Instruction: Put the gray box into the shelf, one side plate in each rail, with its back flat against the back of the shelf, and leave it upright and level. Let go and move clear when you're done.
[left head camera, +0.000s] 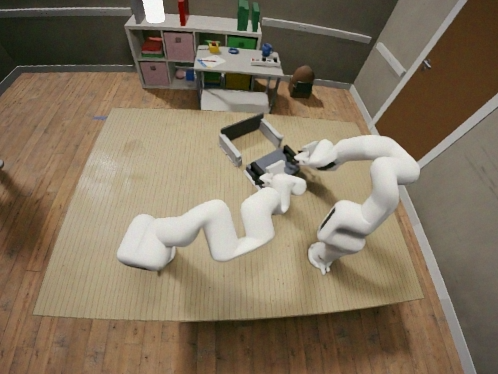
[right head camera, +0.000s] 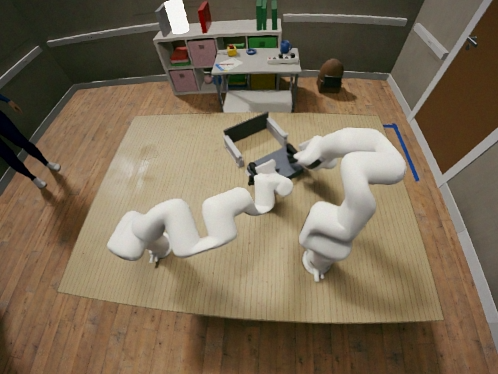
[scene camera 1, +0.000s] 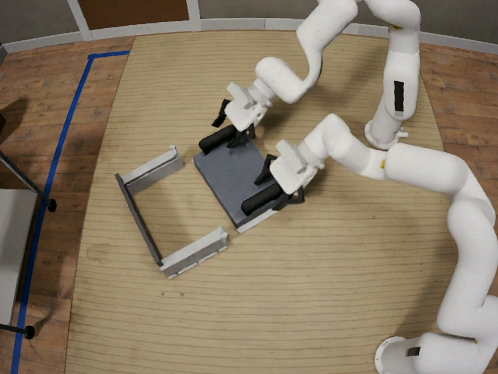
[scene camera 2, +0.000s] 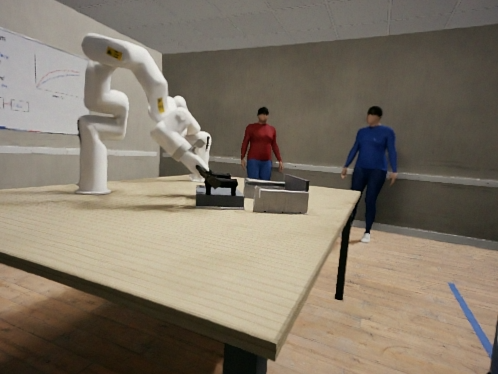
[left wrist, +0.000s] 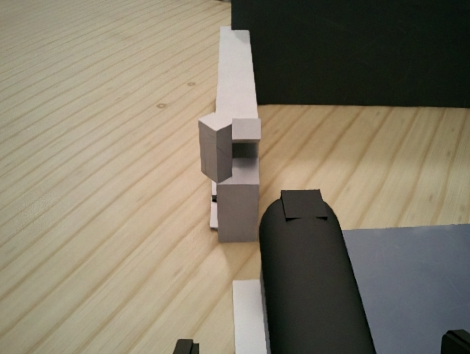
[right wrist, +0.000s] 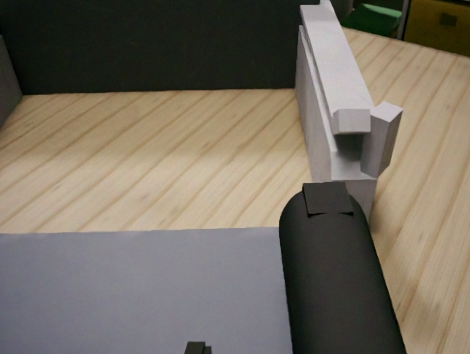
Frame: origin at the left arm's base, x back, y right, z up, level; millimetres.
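Where they show: left gripper, fingertip midpoint: (left head camera: 260, 174) (right head camera: 258, 174) (scene camera 1: 265, 196); right gripper, fingertip midpoint: (left head camera: 292, 155) (right head camera: 295, 154) (scene camera 1: 221, 136) (scene camera 2: 218, 184); left arm's base at its link origin: (right head camera: 161, 245) (scene camera 1: 394, 358) (scene camera 2: 199, 181); right arm's base at its link origin: (left head camera: 320, 255) (right head camera: 316, 260) (scene camera 1: 381, 134) (scene camera 2: 93, 192).
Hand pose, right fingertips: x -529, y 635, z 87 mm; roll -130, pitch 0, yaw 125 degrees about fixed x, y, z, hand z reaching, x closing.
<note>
Things, the pixels of their top centre, and the offset from my right fingertips. Level surfaces: height alone.
- gray box at its top centre: (scene camera 1: 238, 162) (scene camera 2: 219, 175) (right head camera: 275, 159) (left head camera: 276, 159) dy -102, dx +59, dz +25 mm
- black handle at its top centre: (left wrist: 325, 302) (scene camera 1: 262, 195) (scene camera 2: 217, 172) (left head camera: 259, 169) dy -198, dx +129, dz +25 mm
- wooden table at its surface level: dz -86 mm
The gray box (left head camera: 277, 159) (right head camera: 281, 161) (scene camera 1: 225, 172) (scene camera 2: 220, 200) (left wrist: 415, 280) (right wrist: 140, 285) lies flat on the table, outside the shelf's open front. The shelf's dark back (left head camera: 242, 128) (right head camera: 246, 127) (scene camera 1: 140, 220) (left wrist: 350, 55) (right wrist: 150, 50) stands upright between two light rails (scene camera 1: 152, 170) (scene camera 1: 195, 252). A short gap separates box and rails. My left gripper (scene camera 1: 267, 194) (left wrist: 320, 345) is open, its fingers on either side of the black handle (left wrist: 310, 275) at the box's left. My right gripper (scene camera 1: 223, 135) is open around the other handle (right wrist: 335, 270); one fingertip is outside the right wrist view.
The wooden table (left head camera: 125, 200) (scene camera 1: 300, 300) carries both arms and the shelf. A small desk (left head camera: 240, 62) and a cubby unit (left head camera: 195, 21) stand beyond its far edge. Two people, in red (scene camera 2: 260, 142) and in blue (scene camera 2: 374, 147), stand behind the table in scene camera 2.
</note>
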